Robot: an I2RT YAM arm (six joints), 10 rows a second.
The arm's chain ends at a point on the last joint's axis. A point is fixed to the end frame.
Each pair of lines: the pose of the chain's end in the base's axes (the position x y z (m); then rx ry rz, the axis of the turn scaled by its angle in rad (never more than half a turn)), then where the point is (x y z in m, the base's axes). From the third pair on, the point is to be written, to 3 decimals.
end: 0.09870 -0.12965 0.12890 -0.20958 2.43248 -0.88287
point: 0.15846 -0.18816 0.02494
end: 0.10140 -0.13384 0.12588 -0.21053 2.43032 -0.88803
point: 0.16121 -0.19280 0.02220
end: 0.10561 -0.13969 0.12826 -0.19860 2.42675 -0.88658
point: 0.166 -0.199 0.025
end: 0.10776 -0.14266 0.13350 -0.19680 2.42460 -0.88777
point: 0.168 -0.202 0.030
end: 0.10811 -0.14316 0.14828 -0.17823 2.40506 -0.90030
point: 0.170 -0.204 0.047
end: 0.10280 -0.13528 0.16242 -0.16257 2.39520 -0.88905
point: 0.166 -0.195 0.061
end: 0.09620 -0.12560 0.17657 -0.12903 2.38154 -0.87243
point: 0.161 -0.185 0.076
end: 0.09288 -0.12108 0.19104 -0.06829 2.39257 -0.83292
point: 0.158 -0.178 0.089
